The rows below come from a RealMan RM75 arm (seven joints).
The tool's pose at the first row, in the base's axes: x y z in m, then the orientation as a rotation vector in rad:
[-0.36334, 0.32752, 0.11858, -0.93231, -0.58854, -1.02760]
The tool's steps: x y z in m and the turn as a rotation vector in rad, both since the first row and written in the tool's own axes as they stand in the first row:
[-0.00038, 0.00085, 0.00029, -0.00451, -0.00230, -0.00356]
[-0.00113, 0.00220, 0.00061, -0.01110, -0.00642, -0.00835]
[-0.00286, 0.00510, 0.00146, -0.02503, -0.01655, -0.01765]
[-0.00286, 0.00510, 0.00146, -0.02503, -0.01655, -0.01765]
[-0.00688, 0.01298, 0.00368, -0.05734, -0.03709, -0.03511]
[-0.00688, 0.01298, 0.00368, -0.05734, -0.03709, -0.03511]
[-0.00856, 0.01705, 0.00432, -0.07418, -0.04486, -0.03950]
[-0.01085, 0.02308, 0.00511, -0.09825, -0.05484, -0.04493]
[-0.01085, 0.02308, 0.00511, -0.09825, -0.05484, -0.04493]
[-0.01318, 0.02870, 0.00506, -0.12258, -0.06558, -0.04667]
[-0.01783, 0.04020, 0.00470, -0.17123, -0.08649, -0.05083]
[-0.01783, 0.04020, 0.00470, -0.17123, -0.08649, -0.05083]
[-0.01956, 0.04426, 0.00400, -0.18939, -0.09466, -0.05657]
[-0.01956, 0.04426, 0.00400, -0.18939, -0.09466, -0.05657]
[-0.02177, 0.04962, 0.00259, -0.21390, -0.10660, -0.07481]
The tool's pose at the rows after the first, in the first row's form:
[-0.36273, 0.32812, 0.11811, -0.93681, -0.59020, -1.03153]
[-0.36182, 0.32902, 0.11719, -0.94390, -0.59304, -1.03660]
[-0.35992, 0.33114, 0.11519, -0.95988, -0.59980, -1.04596]
[-0.35992, 0.33114, 0.11519, -0.95988, -0.59980, -1.04596]
[-0.35446, 0.33651, 0.11024, -0.99622, -0.61083, -1.06514]
[-0.35446, 0.33651, 0.11024, -0.99622, -0.61083, -1.06514]
[-0.35147, 0.33867, 0.10774, -1.01455, -0.61162, -1.07208]
[-0.34697, 0.34164, 0.10412, -1.04031, -0.61130, -1.08166]
[-0.34697, 0.34164, 0.10412, -1.04031, -0.61130, -1.08166]
[-0.34285, 0.34382, 0.10020, -1.06755, -0.60949, -1.08759]
[-0.33439, 0.34799, 0.09214, -1.12163, -0.60549, -1.10001]
[-0.33439, 0.34799, 0.09214, -1.12163, -0.60549, -1.10001]
[-0.33144, 0.34901, 0.08894, -1.14119, -0.60642, -1.10822]
[-0.33144, 0.34901, 0.08894, -1.14119, -0.60642, -1.10822]
[-0.32752, 0.34989, 0.08453, -1.16598, -0.61395, -1.12847]

